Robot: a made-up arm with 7 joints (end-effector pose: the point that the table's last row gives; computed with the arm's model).
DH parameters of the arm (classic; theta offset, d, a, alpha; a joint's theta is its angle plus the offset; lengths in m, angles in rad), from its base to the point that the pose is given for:
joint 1: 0 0.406 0 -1.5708
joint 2: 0 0 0 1.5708
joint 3: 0 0.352 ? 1.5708
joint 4: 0 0 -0.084 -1.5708
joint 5: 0 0.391 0 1.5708
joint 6: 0 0 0.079 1.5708
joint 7: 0 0 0 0
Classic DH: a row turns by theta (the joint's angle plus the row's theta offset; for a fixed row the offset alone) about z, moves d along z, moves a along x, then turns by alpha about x.
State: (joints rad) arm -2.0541 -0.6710 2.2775 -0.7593 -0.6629 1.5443 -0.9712
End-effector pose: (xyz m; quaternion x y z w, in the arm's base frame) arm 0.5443 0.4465 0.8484 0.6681 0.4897 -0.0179 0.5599
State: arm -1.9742 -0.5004 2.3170 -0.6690 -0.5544 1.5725 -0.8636
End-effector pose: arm 0.4378 0.4246 0.9794 0.7103 0.4922 0.1663 0.4749
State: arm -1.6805 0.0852 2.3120 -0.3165 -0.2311 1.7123 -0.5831
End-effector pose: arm 0.1134 0.0214 1.2393 0.6596 0.3565 0.6593 0.0562
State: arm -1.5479 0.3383 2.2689 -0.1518 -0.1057 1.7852 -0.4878
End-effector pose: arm 0.0557 -0.2322 1.2038 -0.5671 -0.2360 -0.7766 0.1398
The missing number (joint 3, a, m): 0.096
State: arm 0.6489 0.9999 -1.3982 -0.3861 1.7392 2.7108 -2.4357
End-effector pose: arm 0.6213 0.2223 0.8545 0.2489 0.6278 0.5400 0.5023
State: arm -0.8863 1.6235 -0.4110 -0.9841 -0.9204 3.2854 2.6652
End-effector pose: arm 0.3520 -0.5555 0.0350 0.3221 -0.8892 0.3250 0.0013
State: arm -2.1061 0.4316 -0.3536 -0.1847 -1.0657 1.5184 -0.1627
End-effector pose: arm -0.2537 -0.3521 1.1196 0.1111 -0.7612 -0.3692 0.5215
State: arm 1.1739 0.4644 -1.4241 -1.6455 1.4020 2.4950 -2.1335
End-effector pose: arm 0.5791 -0.0249 0.7679 0.6813 0.5147 0.4857 0.1869
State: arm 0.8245 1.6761 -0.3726 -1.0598 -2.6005 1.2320 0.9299
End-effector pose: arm 0.5540 0.3393 -0.0766 0.0402 0.3487 0.5480 0.7592
